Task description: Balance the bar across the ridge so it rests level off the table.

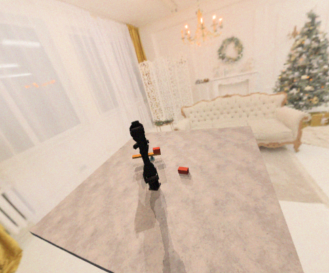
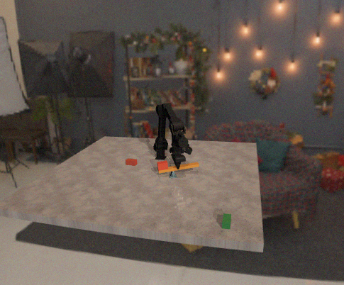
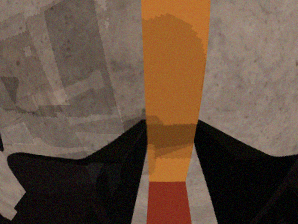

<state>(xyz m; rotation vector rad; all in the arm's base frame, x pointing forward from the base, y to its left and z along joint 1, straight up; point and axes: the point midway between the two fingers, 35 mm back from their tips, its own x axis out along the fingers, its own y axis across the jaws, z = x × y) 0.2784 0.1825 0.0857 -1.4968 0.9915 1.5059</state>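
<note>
Right now my gripper tip is 1 cm short of the small teal ridge, 3 cm to the left of it and 3 cm above it. From my gripper tip the other things lie so: green block: 46 cm ahead, 32 cm to the left, 3 cm below; red block: 13 cm behind, 34 cm to the right, 3 cm below.
</note>
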